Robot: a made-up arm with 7 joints.
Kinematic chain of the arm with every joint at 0, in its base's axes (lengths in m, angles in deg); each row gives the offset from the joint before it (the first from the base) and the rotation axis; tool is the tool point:
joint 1: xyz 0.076 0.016 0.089 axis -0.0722 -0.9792 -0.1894
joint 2: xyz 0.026 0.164 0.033 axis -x
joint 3: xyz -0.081 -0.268 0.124 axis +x
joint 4: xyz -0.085 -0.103 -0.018 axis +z
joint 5: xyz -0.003 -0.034 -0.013 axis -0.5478 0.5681 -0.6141
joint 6: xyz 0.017 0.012 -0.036 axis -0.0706 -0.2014 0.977
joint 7: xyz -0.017 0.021 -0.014 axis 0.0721 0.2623 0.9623
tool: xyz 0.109 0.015 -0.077
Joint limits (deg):
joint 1: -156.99..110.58
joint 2: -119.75..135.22
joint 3: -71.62..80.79
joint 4: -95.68..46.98
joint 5: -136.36..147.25
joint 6: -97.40..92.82
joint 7: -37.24..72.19
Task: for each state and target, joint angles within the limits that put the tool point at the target. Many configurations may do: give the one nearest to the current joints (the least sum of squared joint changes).
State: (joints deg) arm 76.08 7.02 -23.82 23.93 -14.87 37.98 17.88
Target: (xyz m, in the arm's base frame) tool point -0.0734 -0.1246 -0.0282
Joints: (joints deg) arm 72.89 7.40 -30.64 23.12 -8.29 38.43 19.18
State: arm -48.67 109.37 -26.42 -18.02 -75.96 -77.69 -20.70
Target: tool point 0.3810 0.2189 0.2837
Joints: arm -70.42 86.17 -12.46 -7.44 -80.02 -77.19 -12.36
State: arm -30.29 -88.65 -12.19 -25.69 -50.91 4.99 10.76
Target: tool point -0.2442 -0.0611 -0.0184
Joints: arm -74.33 -72.28 -23.87 -43.59 -35.82 -5.12 -6.23
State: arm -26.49 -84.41 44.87 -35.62 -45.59 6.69 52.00
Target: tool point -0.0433 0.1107 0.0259
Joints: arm -30.86 -83.65 58.31 -39.45 -26.07 11.10 57.24
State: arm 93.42 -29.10 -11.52 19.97 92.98 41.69 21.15
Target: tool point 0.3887 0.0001 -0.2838
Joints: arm 67.66 -71.06 -7.65 15.89 101.75 39.29 23.39
